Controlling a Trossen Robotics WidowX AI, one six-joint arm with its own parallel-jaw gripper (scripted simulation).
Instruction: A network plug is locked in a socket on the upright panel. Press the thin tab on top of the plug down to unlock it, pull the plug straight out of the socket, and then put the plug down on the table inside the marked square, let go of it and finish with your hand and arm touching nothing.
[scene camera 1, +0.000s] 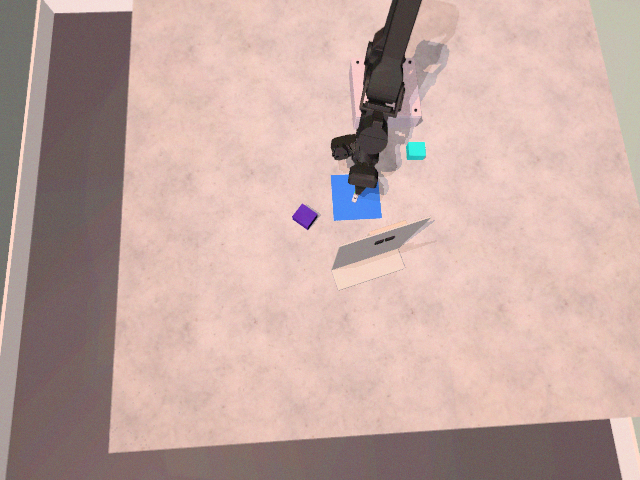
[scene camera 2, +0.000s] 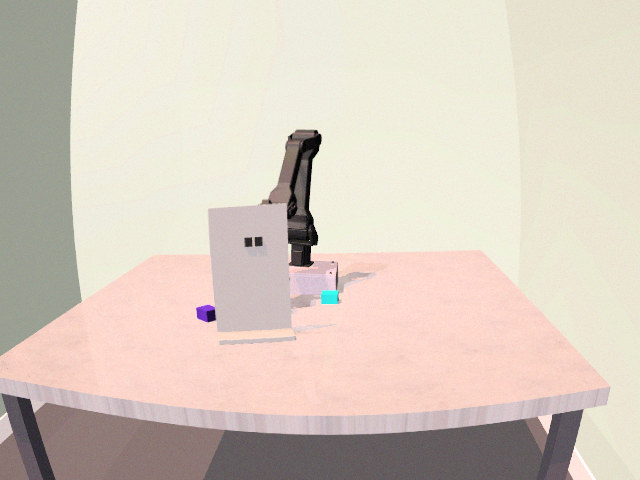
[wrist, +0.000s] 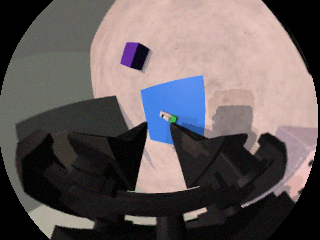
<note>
I see my gripper (scene camera 1: 358, 190), an upright grey panel (wrist: 102, 116) and a blue marked square (scene camera 1: 367, 206).
My gripper is seen too in the wrist view (wrist: 159, 125). The blue marked square shows as well in the wrist view (wrist: 184, 98).
</note>
